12 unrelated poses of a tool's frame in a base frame.
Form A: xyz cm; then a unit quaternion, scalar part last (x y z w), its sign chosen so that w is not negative.
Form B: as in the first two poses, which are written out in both.
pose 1, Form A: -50.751 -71.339 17.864 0.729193 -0.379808 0.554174 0.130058
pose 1, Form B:
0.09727 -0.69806 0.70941 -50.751
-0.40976 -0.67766 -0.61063 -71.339
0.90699 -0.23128 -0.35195 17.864
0 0 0 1

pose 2, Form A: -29.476 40.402 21.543 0.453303 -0.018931 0.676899 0.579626
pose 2, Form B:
0.08290 -0.80186 0.59173 -29.476
0.76753 -0.32735 -0.55112 40.402
0.63563 0.49986 0.58832 21.543
0 0 0 1

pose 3, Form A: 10.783 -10.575 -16.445 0.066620 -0.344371 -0.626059 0.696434
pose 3, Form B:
-0.02108 0.82613 -0.56308 10.783
-0.91790 0.20722 0.33840 -10.575
0.39625 0.52399 0.75394 -16.445
0 0 0 1

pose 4, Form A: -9.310 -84.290 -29.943 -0.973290 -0.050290 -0.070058 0.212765
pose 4, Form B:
0.98513 0.12771 0.11497 -9.310
0.06808 -0.90440 0.42121 -84.290
0.15777 -0.40712 -0.89965 -29.943
0 0 0 1

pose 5, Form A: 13.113 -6.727 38.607 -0.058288 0.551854 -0.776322 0.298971
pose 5, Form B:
-0.81444 0.39986 0.42048 13.113
-0.52853 -0.21215 -0.82198 -6.727
-0.23948 -0.89169 0.38412 38.607
0 0 0 1

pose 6, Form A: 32.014 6.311 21.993 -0.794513 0.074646 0.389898 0.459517
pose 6, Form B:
0.68481 -0.47694 -0.55096 32.014
0.23972 -0.56654 0.78839 6.311
-0.68816 -0.67198 -0.27365 21.993
0 0 0 1

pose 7, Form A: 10.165 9.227 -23.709 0.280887 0.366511 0.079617 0.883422
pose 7, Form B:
0.71866 0.06523 0.69229 10.165
0.34657 0.82953 -0.43792 9.227
-0.60284 0.55464 0.57354 -23.709
0 0 0 1

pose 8, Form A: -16.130 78.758 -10.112 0.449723 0.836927 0.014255 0.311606
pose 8, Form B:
-0.40130 0.74389 0.53441 -16.130
0.76166 0.59509 -0.25641 78.758
-0.50876 0.30413 -0.80540 -10.112
0 0 0 1

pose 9, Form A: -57.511 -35.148 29.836 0.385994 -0.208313 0.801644 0.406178
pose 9, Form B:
-0.37206 -0.81204 0.44964 -57.511
0.49041 -0.58325 -0.64755 -35.148
0.78808 -0.02042 0.61523 29.836
0 0 0 1

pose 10, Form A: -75.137 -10.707 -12.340 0.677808 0.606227 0.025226 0.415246
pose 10, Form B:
0.26371 0.80086 0.53766 -75.137
0.84276 0.07988 -0.53233 -10.707
-0.46927 0.59350 -0.65387 -12.340
0 0 0 1

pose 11, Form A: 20.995 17.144 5.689 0.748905 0.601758 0.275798 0.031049
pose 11, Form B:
0.12365 0.88419 0.45046 20.995
0.91845 -0.27385 0.28542 17.144
0.37573 0.37843 -0.84594 5.689
0 0 0 1

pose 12, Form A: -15.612 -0.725 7.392 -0.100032 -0.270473 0.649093 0.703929
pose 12, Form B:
0.01105 -0.85972 -0.51065 -15.612
0.96794 0.13734 -0.21029 -0.725
0.25093 -0.49196 0.83368 7.392
0 0 0 1

